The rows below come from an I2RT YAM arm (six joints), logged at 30 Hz.
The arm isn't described. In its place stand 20 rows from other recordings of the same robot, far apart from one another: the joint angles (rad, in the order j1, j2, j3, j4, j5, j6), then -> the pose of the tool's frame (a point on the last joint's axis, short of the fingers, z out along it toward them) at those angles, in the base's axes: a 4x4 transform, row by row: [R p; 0 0 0 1], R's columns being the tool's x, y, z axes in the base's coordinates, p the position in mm.
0.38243 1.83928 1.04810 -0.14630 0.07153 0.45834 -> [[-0.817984 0.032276 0.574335 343.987], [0.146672 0.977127 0.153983 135.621], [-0.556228 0.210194 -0.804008 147.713], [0 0 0 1]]
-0.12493 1.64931 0.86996 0.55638 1.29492 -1.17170 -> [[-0.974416 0.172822 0.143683 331.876], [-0.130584 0.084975 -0.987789 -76.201], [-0.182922 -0.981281 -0.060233 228.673], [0 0 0 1]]
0.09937 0.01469 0.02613 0.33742 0.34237 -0.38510 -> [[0.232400 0.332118 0.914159 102.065], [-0.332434 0.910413 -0.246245 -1.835], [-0.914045 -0.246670 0.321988 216.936], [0 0 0 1]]
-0.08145 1.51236 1.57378 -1.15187 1.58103 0.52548 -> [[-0.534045 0.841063 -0.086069 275.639], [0.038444 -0.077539 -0.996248 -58.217], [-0.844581 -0.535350 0.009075 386.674], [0 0 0 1]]
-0.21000 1.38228 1.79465 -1.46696 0.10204 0.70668 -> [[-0.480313 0.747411 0.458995 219.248], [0.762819 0.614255 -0.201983 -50.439], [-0.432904 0.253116 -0.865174 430.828], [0 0 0 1]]
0.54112 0.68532 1.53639 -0.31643 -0.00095 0.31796 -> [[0.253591 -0.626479 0.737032 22.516], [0.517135 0.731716 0.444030 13.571], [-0.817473 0.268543 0.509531 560.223], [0 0 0 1]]
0.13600 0.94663 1.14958 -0.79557 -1.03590 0.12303 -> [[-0.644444 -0.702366 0.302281 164.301], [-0.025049 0.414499 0.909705 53.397], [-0.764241 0.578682 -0.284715 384.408], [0 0 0 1]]
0.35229 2.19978 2.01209 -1.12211 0.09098 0.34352 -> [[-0.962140 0.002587 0.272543 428.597], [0.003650 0.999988 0.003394 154.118], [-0.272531 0.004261 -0.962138 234.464], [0 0 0 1]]
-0.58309 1.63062 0.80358 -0.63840 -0.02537 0.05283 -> [[-0.800030 0.591273 0.101724 215.319], [0.590933 0.805885 -0.036708 -140.941], [-0.103683 0.030745 -0.994135 128.369], [0 0 0 1]]
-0.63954 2.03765 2.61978 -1.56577 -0.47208 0.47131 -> [[-0.445590 0.596800 0.667292 305.768], [0.835439 0.545056 0.070394 -207.263], [-0.321700 0.588849 -0.741462 446.067], [0 0 0 1]]
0.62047 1.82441 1.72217 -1.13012 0.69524 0.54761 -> [[-0.797593 0.166122 0.579869 314.071], [-0.078575 0.924524 -0.372937 196.413], [-0.598056 -0.343015 -0.724341 308.150], [0 0 0 1]]
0.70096 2.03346 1.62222 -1.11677 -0.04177 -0.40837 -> [[-0.444301 -0.895859 0.005728 297.911], [-0.894137 0.443827 0.059475 253.362], [-0.055823 0.021303 -0.998213 197.337], [0 0 0 1]]
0.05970 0.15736 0.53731 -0.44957 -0.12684 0.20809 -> [[-0.106193 -0.166814 0.980253 73.184], [0.198950 0.962329 0.185317 8.886], [-0.974239 0.214701 -0.069005 293.854], [0 0 0 1]]
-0.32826 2.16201 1.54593 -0.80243 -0.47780 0.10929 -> [[-0.906043 0.321000 0.275763 400.763], [0.410903 0.823175 0.391844 -119.199], [-0.101219 0.468339 -0.877732 135.699], [0 0 0 1]]
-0.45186 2.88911 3.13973 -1.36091 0.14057 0.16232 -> [[-0.716404 0.612171 0.334680 489.604], [0.525573 0.789010 -0.318175 -243.174], [-0.458844 -0.052043 -0.886991 200.469], [0 0 0 1]]
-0.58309 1.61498 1.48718 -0.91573 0.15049 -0.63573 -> [[-0.941086 0.060364 0.332736 278.590], [-0.082522 0.913200 -0.399069 -190.150], [-0.327943 -0.403016 -0.854419 311.162], [0 0 0 1]]
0.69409 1.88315 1.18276 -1.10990 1.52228 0.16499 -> [[-0.771564 -0.087603 0.630091 260.377], [-0.631760 -0.010668 -0.775091 170.435], [0.074623 -0.996098 -0.047113 179.132], [0 0 0 1]]
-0.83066 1.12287 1.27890 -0.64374 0.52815 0.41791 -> [[0.091861 0.985525 0.142488 142.468], [0.419228 0.091517 -0.903257 -182.587], [-0.903222 0.142709 -0.404753 399.715], [0 0 0 1]]
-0.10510 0.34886 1.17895 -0.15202 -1.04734 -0.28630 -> [[0.773059 -0.416999 0.478008 -32.131], [-0.223500 0.526179 0.820478 34.394], [-0.593656 -0.741113 0.313568 482.621], [0 0 0 1]]
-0.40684 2.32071 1.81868 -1.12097 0.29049 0.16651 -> [[-0.843877 0.512357 -0.159253 398.155], [0.536521 0.808066 -0.243260 -182.660], [0.004051 -0.290724 -0.956798 133.423], [0 0 0 1]]
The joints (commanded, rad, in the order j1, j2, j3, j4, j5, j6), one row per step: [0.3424 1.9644 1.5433 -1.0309 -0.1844 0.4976]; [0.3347 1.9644 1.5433 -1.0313 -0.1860 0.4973]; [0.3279 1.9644 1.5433 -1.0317 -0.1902 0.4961]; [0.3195 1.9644 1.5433 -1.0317 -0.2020 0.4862]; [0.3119 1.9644 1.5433 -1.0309 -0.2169 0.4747]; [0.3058 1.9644 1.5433 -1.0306 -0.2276 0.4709]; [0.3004 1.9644 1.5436 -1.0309 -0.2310 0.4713]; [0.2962 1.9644 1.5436 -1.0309 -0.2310 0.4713]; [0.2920 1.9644 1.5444 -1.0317 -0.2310 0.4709]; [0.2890 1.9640 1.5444 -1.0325 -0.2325 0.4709]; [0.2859 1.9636 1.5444 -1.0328 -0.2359 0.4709]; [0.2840 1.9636 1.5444 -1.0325 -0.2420 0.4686]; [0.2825 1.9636 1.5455 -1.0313 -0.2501 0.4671]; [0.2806 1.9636 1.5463 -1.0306 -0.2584 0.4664]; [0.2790 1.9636 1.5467 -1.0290 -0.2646 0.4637]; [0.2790 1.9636 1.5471 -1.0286 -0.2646 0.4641]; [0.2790 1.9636 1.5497 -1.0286 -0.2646 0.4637]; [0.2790 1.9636 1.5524 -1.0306 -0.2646 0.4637]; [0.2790 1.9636 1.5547 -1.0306 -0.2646 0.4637]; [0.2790 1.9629 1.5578 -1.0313 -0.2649 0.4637]
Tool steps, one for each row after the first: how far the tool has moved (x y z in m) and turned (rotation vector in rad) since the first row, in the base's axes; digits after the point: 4 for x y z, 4 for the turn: [0.0010 -0.0027 0.0000 0.0014 0.0008 -0.0072]; [0.0018 -0.0050 0.0000 0.0051 0.0023 -0.0124]; [0.0027 -0.0077 0.0001 0.0157 0.0039 -0.0097]; [0.0036 -0.0099 0.0002 0.0295 0.0052 -0.0044]; [0.0042 -0.0118 0.0003 0.0396 0.0072 -0.0055]; [0.0049 -0.0136 0.0004 0.0428 0.0082 -0.0109]; [0.0054 -0.0151 0.0004 0.0428 0.0081 -0.0151]; [0.0059 -0.0166 0.0006 0.0428 0.0079 -0.0189]; [0.0061 -0.0177 0.0008 0.0441 0.0087 -0.0218]; [0.0064 -0.0187 0.0009 0.0474 0.0095 -0.0245]; [0.0066 -0.0192 0.0010 0.0532 0.0105 -0.0234]; [0.0069 -0.0194 0.0014 0.0615 0.0102 -0.0224]; [0.0072 -0.0198 0.0017 0.0698 0.0110 -0.0226]; [0.0076 -0.0201 0.0018 0.0761 0.0101 -0.0208]; [0.0077 -0.0201 0.0019 0.0764 0.0094 -0.0212]; [0.0081 -0.0200 0.0026 0.0771 0.0069 -0.0207]; [0.0083 -0.0199 0.0033 0.0773 0.0062 -0.0207]; [0.0086 -0.0198 0.0039 0.0780 0.0040 -0.0206]; [0.0089 -0.0197 0.0050 0.0791 0.0011 -0.0204]
